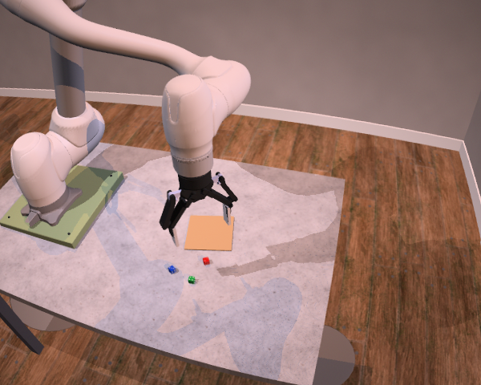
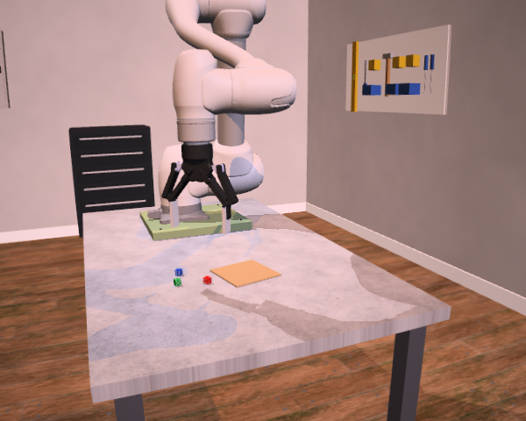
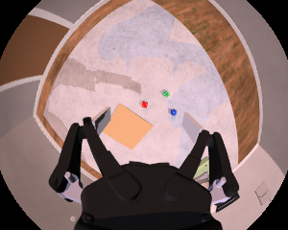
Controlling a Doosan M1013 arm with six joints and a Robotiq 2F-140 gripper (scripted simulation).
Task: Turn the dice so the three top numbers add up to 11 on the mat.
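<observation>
My hand is 9 cm past the blue die, 5 cm to the left of it and 15 cm above it. The rest, counted from my hand: red die (1 cm behind, 1 cm to the left, 15 cm below); orange mat (4 cm behind, 12 cm to the left, 16 cm below); green die (2 cm behind, 6 cm to the right, 15 cm below).
</observation>
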